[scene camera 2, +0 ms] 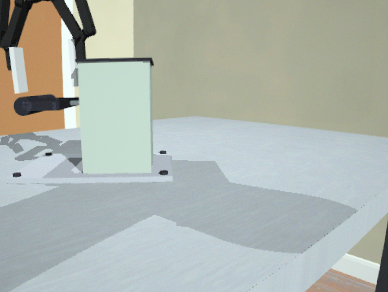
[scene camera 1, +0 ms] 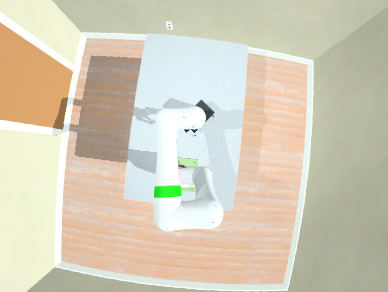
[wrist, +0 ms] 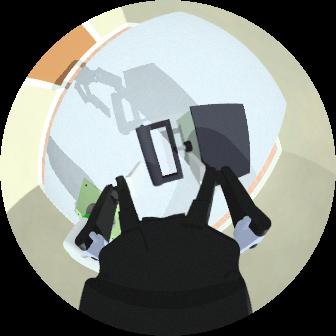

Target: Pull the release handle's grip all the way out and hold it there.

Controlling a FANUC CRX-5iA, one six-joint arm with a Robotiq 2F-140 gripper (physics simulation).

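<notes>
The release handle's grip (scene camera 2: 36,104) (wrist: 151,155) is a dark bar on a rectangular frame, sticking out sideways from a pale green housing (scene camera 2: 116,117) with a dark top (scene camera 1: 204,108) (wrist: 222,135). Short light rods join the frame to the housing. My gripper (scene camera 1: 191,132) (scene camera 2: 47,88) (wrist: 165,164) is open and empty, pointing down, its white pads standing apart over the handle. In the scene camera 2 view the pad tips are slightly above the grip's height. One pad is toward the outer side, the other near the housing wall. No contact is visible. The arm hides the handle in the scene camera 1 view.
The housing stands on a bolted base plate (scene camera 2: 163,162) on the grey table (scene camera 1: 195,65) (scene camera 2: 280,150). A dark knob (wrist: 188,146) sits between the handle and housing. Green mounting plates (scene camera 1: 188,162) (wrist: 87,197) are by the arm's base.
</notes>
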